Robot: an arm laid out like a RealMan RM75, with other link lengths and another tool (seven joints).
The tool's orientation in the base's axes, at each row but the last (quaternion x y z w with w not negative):
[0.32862 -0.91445 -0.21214 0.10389]
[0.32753 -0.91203 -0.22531 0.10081]
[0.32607 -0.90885 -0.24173 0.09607]
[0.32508 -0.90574 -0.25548 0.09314]
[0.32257 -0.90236 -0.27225 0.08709]
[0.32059 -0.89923 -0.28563 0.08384]
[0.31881 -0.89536 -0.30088 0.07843]
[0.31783 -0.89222 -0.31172 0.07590]
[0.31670 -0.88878 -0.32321 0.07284]
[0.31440 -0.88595 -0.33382 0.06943]
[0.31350 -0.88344 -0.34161 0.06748]
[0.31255 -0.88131 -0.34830 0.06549]
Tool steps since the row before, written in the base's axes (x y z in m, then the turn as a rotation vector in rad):
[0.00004 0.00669 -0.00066 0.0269 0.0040 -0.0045]
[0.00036 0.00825 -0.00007 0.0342 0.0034 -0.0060]
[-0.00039 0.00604 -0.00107 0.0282 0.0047 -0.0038]
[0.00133 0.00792 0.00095 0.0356 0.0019 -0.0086]
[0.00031 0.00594 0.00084 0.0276 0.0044 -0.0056]
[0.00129 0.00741 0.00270 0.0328 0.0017 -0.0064]
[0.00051 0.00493 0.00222 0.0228 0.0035 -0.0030]
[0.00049 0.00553 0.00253 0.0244 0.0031 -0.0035]
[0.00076 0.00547 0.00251 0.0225 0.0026 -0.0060]
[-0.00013 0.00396 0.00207 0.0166 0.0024 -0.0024]
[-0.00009 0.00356 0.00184 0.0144 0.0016 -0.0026]
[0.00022 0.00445 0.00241 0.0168 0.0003 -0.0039]
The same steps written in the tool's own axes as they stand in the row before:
[-0.00438 0.00432 0.00271 -0.0233 -0.0143 -0.0036]
[-0.00558 0.00541 0.00279 -0.0286 -0.0194 -0.0049]
[-0.00358 0.00373 0.00333 -0.0248 -0.0142 -0.0043]
[-0.00606 0.00499 0.00193 -0.0287 -0.0225 -0.0038]
[-0.00400 0.00412 0.00178 -0.0241 -0.0150 -0.0026]
[-0.00572 0.00553 0.00076 -0.0265 -0.0199 -0.0049]
[-0.00356 0.00408 0.00045 -0.0199 -0.0116 -0.0034]
[-0.00394 0.00461 0.00064 -0.0209 -0.0129 -0.0038]
[-0.00413 0.00440 0.00068 -0.0189 -0.0138 -0.0015]
[-0.00247 0.00368 0.00062 -0.0144 -0.0086 -0.0024]
[-0.00224 0.00326 0.00063 -0.0122 -0.0081 -0.0019]
[-0.00308 0.00397 0.00067 -0.0132 -0.0109 -0.0025]

